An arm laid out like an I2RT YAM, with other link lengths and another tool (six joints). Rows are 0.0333 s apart.
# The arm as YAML. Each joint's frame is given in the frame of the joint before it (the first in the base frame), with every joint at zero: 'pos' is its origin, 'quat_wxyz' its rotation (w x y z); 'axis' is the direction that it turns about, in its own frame. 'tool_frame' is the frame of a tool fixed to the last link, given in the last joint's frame.
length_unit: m
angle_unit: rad
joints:
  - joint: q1
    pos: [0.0, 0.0, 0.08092]
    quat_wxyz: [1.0, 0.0, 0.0, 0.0]
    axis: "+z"
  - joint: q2
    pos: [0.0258, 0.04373, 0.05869]
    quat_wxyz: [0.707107, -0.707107, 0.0, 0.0]
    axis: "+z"
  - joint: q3
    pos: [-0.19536, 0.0, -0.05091]
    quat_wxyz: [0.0, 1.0, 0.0, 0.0]
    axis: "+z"
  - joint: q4
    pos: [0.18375, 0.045, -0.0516]
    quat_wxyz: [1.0, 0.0, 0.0, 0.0]
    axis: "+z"
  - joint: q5
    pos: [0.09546, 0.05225, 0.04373]
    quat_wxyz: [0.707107, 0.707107, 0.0, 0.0]
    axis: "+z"
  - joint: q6
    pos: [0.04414, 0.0, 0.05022]
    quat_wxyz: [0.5, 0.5, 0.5, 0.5]
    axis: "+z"
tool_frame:
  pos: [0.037, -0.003, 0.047]
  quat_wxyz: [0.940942, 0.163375, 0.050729, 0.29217]
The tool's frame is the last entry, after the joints.
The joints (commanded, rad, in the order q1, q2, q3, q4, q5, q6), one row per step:
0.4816, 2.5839, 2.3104, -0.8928, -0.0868, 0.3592
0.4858, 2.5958, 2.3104, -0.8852, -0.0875, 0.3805
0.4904, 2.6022, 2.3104, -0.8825, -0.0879, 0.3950
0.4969, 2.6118, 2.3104, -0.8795, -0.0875, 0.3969
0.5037, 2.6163, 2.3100, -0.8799, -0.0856, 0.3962
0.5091, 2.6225, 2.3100, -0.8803, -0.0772, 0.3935
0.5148, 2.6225, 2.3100, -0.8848, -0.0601, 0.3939
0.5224, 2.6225, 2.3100, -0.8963, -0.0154, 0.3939
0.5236, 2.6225, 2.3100, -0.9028, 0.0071, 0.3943
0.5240, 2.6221, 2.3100, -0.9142, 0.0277, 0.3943
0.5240, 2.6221, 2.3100, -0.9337, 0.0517, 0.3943
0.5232, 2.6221, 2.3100, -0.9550, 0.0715, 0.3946
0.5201, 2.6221, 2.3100, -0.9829, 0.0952, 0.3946
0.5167, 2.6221, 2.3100, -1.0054, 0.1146, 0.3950
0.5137, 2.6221, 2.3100, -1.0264, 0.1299, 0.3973
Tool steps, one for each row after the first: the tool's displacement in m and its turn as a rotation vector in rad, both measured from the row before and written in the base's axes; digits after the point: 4 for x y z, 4 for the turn. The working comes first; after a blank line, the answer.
Tool pose at each row, in the base's axes (x y z in m, rotation vector in rad; the steps are taken from these numbers as rounded here):
0.4092, 0.1834, 0.0594, -1.2629, 2.2027, -0.3023
0.4080, 0.1853, 0.0546, -1.2480, 2.2207, -0.2969
0.4066, 0.1871, 0.0519, -1.2402, 2.2323, -0.2928
0.4050, 0.1895, 0.0480, -1.2492, 2.2346, -0.2910
0.4033, 0.1918, 0.0461, -1.2602, 2.2336, -0.2913
0.4021, 0.1930, 0.0437, -1.2715, 2.2326, -0.3012
0.4009, 0.1934, 0.0439, -1.2772, 2.2320, -0.3221
0.3993, 0.1915, 0.0445, -1.2850, 2.2331, -0.3799
0.3988, 0.1895, 0.0449, -1.2862, 2.2358, -0.4101
0.3977, 0.1869, 0.0451, -1.2903, 2.2419, -0.4387
0.3955, 0.1832, 0.0450, -1.2994, 2.2538, -0.4732
0.3930, 0.1793, 0.0447, -1.3096, 2.2676, -0.5028
0.3901, 0.1737, 0.0445, -1.3222, 2.2865, -0.5396
0.3878, 0.1688, 0.0445, -1.3312, 2.3021, -0.5701
0.3854, 0.1645, 0.0444, -1.3384, 2.3180, -0.5949

-0.0012, 0.0019, -0.0048, 0.0051, 0.0097, -0.0151
-0.0014, 0.0018, -0.0027, 0.0029, 0.0072, -0.0085
-0.0016, 0.0024, -0.0039, -0.0029, 0.0061, 0.0046
-0.0017, 0.0023, -0.0019, -0.0043, 0.0037, 0.0067
-0.0012, 0.0012, -0.0024, -0.0108, 0.0012, 0.0048
-0.0012, 0.0004, 0.0002, -0.0160, -0.0037, -0.0010
-0.0016, -0.0019, 0.0006, -0.0419, -0.0107, -0.0085
-0.0005, -0.0020, 0.0004, -0.0214, -0.0048, -0.0070
-0.0011, -0.0026, 0.0002, -0.0222, -0.0002, -0.0067
-0.0022, -0.0037, -0.0001, -0.0294, 0.0056, -0.0079
-0.0025, -0.0039, -0.0003, -0.0269, 0.0090, -0.0072
-0.0029, -0.0056, -0.0002, -0.0336, 0.0129, -0.0099
-0.0023, -0.0049, 0.0000, -0.0272, 0.0103, -0.0089
-0.0024, -0.0043, -0.0001, -0.0227, 0.0110, -0.0089

